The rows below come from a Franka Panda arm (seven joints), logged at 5 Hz.
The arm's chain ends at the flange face. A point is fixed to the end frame.
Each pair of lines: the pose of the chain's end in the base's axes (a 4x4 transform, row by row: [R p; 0 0 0 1], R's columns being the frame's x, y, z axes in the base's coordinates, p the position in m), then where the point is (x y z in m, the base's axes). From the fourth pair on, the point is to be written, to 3 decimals.
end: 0.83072 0.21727 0.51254 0.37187; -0.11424 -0.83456 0.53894 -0.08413; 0.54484 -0.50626 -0.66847 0.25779; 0 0 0 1
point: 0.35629 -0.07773 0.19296
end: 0.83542 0.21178 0.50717 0.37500; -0.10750 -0.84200 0.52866 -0.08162; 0.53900 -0.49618 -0.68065 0.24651; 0 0 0 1
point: 0.35885 -0.07613 0.18173
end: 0.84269 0.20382 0.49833 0.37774; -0.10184 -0.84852 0.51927 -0.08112; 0.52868 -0.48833 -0.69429 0.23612; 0 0 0 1
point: 0.36070 -0.07643 0.17151
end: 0.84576 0.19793 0.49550 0.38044; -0.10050 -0.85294 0.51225 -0.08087; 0.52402 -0.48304 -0.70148 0.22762; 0 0 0 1
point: 0.363 -0.077 0.163
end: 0.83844 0.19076 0.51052 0.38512; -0.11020 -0.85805 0.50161 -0.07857; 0.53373 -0.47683 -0.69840 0.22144; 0 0 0 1
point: 0.368 -0.074 0.157
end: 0.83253 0.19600 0.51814 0.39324; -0.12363 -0.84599 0.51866 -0.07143; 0.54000 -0.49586 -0.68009 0.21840; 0 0 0 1
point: 0.377 -0.066 0.154
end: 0.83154 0.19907 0.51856 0.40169; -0.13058 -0.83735 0.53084 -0.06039; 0.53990 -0.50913 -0.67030 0.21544; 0 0 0 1
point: 0.386 -0.054 0.151
